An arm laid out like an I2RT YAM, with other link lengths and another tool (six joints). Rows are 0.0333 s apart.
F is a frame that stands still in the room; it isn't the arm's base.
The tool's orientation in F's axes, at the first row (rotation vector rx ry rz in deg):
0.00, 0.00, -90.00
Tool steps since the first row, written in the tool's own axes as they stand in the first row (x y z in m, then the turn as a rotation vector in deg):
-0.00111, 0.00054, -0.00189, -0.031, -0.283, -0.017
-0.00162, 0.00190, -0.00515, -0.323, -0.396, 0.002
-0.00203, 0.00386, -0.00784, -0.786, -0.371, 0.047
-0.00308, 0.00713, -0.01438, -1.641, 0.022, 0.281
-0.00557, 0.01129, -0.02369, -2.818, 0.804, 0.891
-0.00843, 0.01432, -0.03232, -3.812, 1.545, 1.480
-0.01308, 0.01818, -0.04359, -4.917, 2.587, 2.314
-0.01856, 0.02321, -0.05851, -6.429, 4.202, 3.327
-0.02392, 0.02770, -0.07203, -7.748, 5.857, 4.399
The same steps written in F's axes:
0.00054, 0.00111, -0.00189, -0.283, 0.031, -0.017
0.00190, 0.00162, -0.00515, -0.396, 0.323, 0.002
0.00386, 0.00203, -0.00784, -0.371, 0.786, 0.047
0.00713, 0.00308, -0.01438, 0.022, 1.641, 0.281
0.01129, 0.00557, -0.02369, 0.804, 2.818, 0.891
0.01432, 0.00843, -0.03232, 1.545, 3.812, 1.480
0.01818, 0.01308, -0.04359, 2.587, 4.917, 2.314
0.02321, 0.01856, -0.05851, 4.202, 6.429, 3.327
0.02770, 0.02392, -0.07203, 5.857, 7.748, 4.399

